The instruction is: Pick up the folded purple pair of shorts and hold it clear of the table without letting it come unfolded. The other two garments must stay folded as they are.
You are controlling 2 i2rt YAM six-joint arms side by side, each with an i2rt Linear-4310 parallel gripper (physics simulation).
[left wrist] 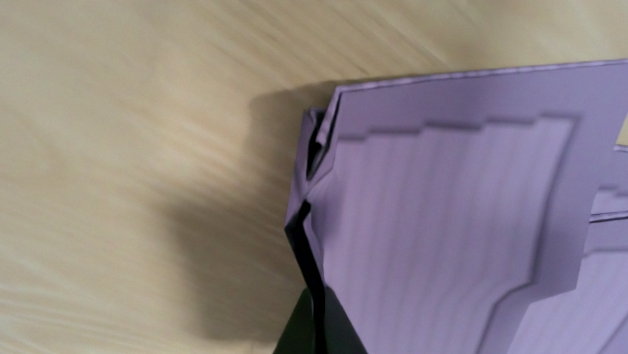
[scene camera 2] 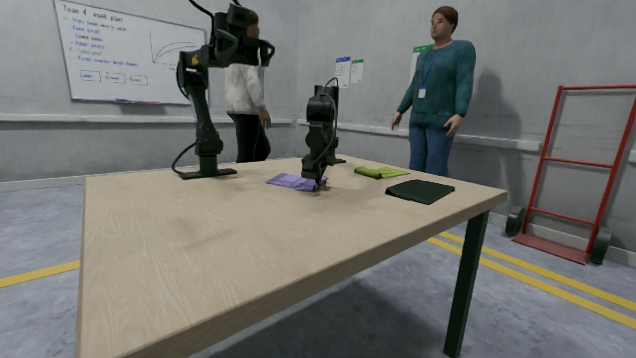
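Note:
The folded purple shorts (scene camera 2: 287, 181) (left wrist: 425, 200) lie on the table, still in a flat bundle. Their left edge in the left wrist view is pinched and creased, with a dark gap between the layers there. My left gripper (scene camera 2: 318, 187) (left wrist: 317, 304) points down at this edge. Its fingers are together, with the gathered cloth running in between the tips. My right gripper (scene camera 2: 266, 52) is open, high above the table and far from the cloth. A folded lime green garment (scene camera 2: 382, 173) and a folded dark green garment (scene camera 2: 421, 191) lie on the table, right of the shorts.
The wooden table (scene camera 2: 200, 240) (left wrist: 75, 150) carries both arms at its far side. Beyond it stand a person in white (scene camera 2: 243, 90) and a person in teal (scene camera 2: 442, 85). A red hand truck (scene camera 2: 547, 137) stands at the right.

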